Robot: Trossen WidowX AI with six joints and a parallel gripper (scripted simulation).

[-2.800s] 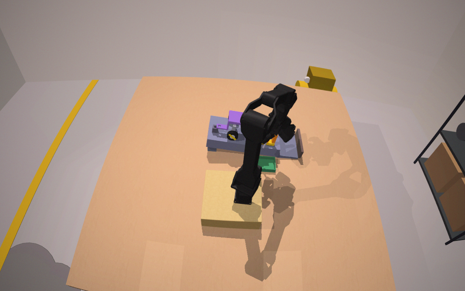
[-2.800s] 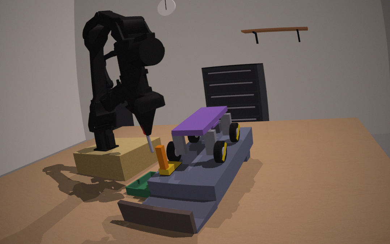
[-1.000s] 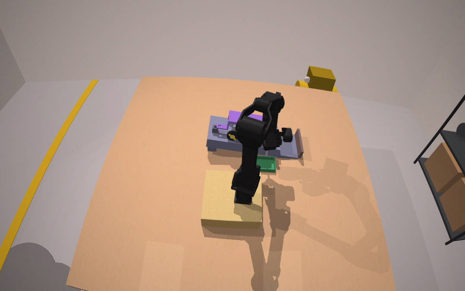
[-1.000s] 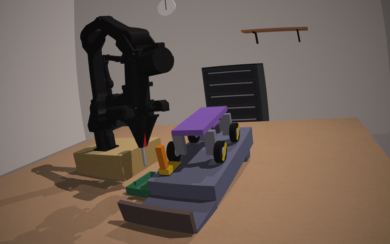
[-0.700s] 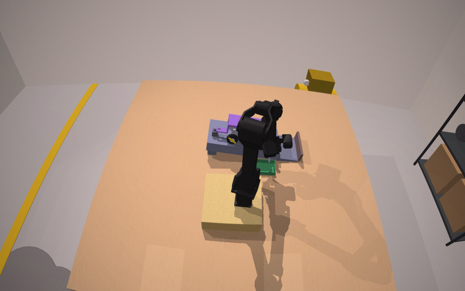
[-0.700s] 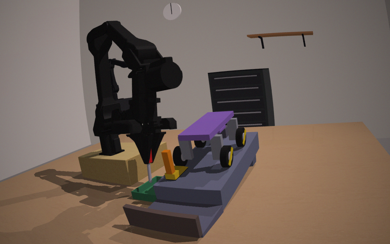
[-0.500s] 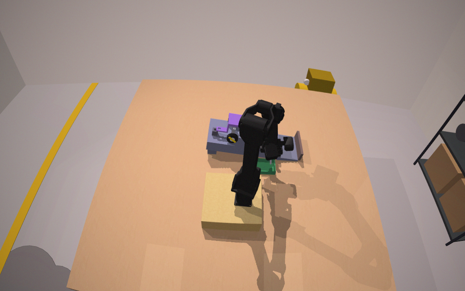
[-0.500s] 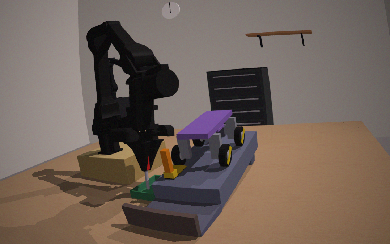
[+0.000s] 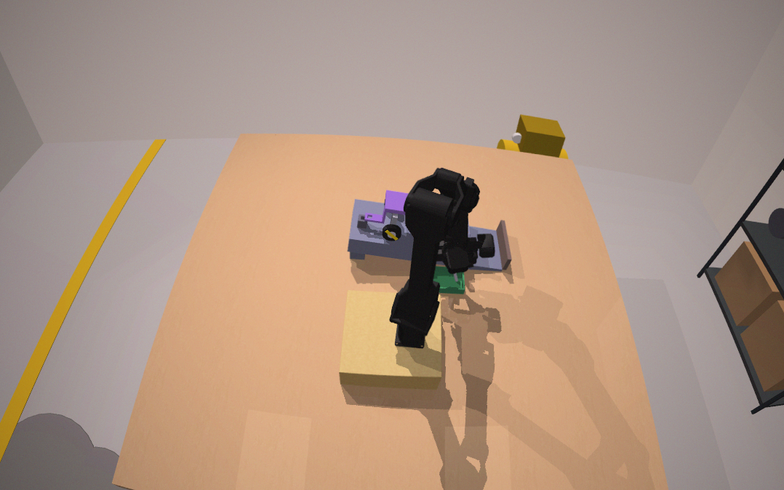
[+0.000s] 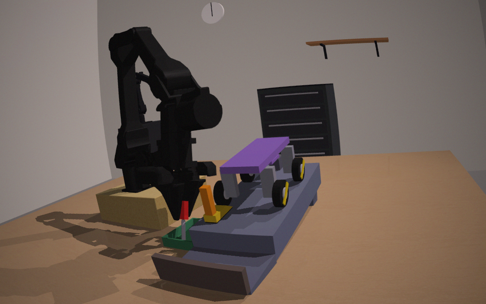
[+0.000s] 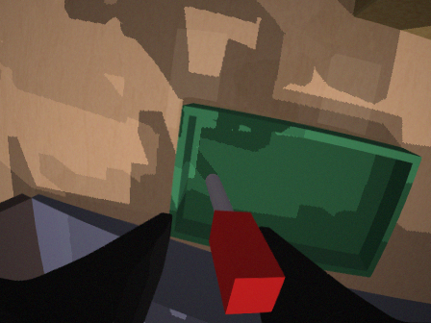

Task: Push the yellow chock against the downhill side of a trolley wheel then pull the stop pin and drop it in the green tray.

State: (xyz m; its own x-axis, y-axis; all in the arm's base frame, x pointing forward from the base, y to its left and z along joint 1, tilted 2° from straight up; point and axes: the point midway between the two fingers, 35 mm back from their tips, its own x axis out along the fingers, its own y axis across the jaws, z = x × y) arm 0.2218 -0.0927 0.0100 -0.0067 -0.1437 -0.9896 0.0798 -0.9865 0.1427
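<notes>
My gripper tip is now 10 mm past the green tray, 30 mm to the right of it and 60 mm above it. Also, from my gripper tip: red-headed stop pin: 10 mm below; then yellow chock: 70 mm ahead, 10 mm to the left, 30 mm above; then grey ramp: 110 mm ahead, 130 mm to the left, 10 mm below.
</notes>
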